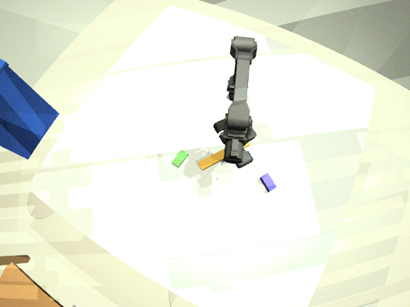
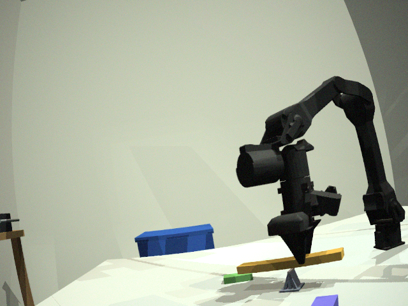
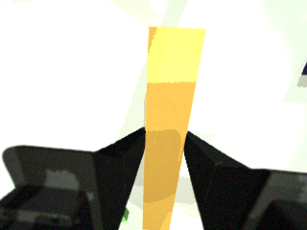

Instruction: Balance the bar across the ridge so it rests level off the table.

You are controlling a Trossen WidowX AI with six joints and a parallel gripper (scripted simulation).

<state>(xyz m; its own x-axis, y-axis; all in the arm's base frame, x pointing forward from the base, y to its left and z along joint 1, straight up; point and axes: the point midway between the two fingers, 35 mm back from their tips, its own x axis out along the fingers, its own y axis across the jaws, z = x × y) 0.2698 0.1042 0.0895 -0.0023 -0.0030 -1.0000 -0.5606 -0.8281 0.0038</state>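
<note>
Now: gripper tip 2 cm short of the bar and 2 cm to the left of it. The rest, counted from my gripper tip: purple block (4 cm ahead, 19 cm to the left, 4 cm below); then green block (11 cm ahead, 17 cm to the right, 5 cm below).
</note>
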